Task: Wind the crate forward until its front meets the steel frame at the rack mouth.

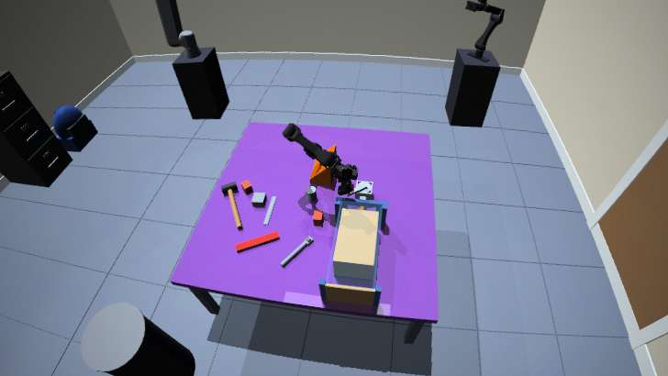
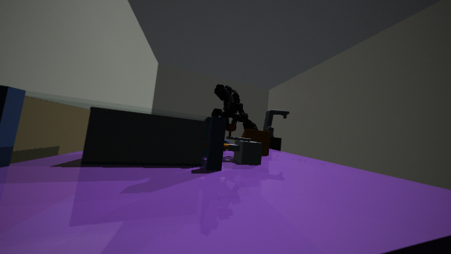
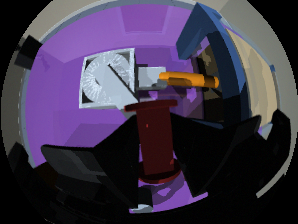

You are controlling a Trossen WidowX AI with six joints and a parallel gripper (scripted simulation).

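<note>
Now: gripper tip 2 cm past the winch handle, 1 cm to the right of it and 3 cm above it. From my gripper tip the other things lie so: grey bar 6 cm ahead, 45 cm to the right, 13 cm below; grey winch 7 cm behind, 6 cm to the left, 10 cm below; red knob 2 cm to the right.
</note>
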